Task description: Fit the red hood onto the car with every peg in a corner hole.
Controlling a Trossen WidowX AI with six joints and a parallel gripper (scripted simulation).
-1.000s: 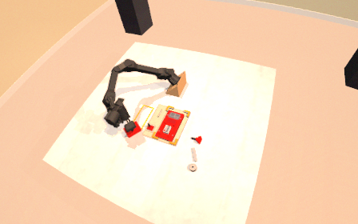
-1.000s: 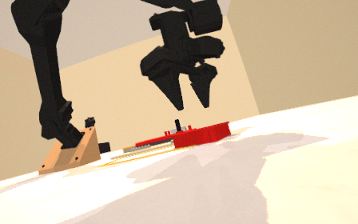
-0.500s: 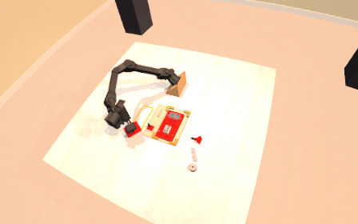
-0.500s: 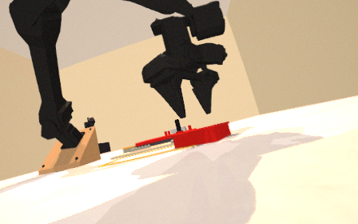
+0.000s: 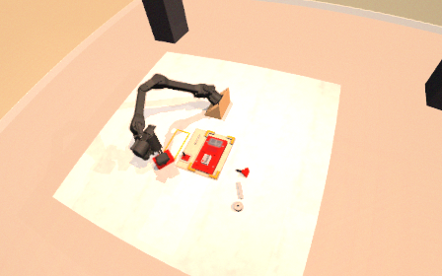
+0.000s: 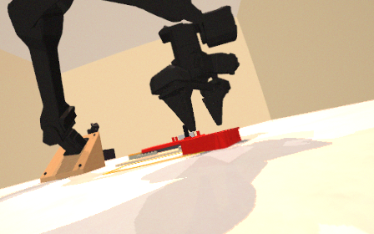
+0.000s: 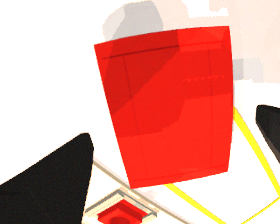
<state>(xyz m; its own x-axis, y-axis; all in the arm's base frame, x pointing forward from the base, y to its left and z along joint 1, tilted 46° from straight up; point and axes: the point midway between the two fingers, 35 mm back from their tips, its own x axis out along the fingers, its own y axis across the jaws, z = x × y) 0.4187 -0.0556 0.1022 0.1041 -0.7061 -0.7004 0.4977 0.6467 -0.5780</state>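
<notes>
The red hood is 20 mm below my gripper tip. The rest, counted from my gripper tip: white bar (430 mm to the left, 30 mm below, 20 mm behind).
</notes>
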